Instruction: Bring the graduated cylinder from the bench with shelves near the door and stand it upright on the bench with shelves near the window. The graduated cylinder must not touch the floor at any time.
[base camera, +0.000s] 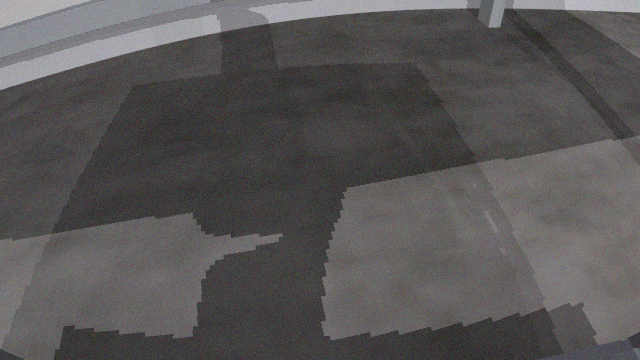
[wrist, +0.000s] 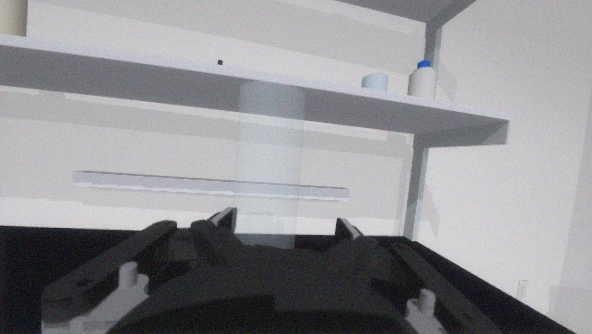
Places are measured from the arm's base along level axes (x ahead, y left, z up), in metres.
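Where they show: gripper, between the fingertips: (wrist: 286, 223).
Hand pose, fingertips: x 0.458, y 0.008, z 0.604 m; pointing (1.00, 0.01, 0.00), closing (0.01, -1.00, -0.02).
Note:
Each offset is from my fingertips to the top centre of the thing. "spot": to the spot under its first point. Level surfaces: height alone.
The graduated cylinder {dy +0.013, dx -0.031, dz +0.098 m} (wrist: 269, 160), pale blue and see-through, stands upright on the black bench top {dz -0.238 m} (wrist: 30, 260) in the wrist view. My gripper (wrist: 286, 223) is open, its two fingertips wide apart. The cylinder shows between the fingertips, nearer the left one; neither finger is seen to press on it. Its lower end is hidden behind the gripper body, and I cannot tell how deep it stands between the fingers. The cylinder and the gripper do not show in the base camera view.
A grey shelf {dz +0.200 m} (wrist: 340, 110) crosses above, carrying a white bottle with a blue cap {spot: dy -0.370, dx +0.393, dz +0.320 m} (wrist: 422, 82), a pale blue container {spot: dy -0.206, dx +0.346, dz +0.283 m} (wrist: 375, 82) and a beige container {spot: dy +0.621, dx +0.227, dz +0.302 m} (wrist: 12, 17). A horizontal rail (wrist: 200, 182) is behind the cylinder. A bench leg {spot: dy -0.471, dx +0.498, dz -0.961 m} (base camera: 492, 14) stands at the base view's top right.

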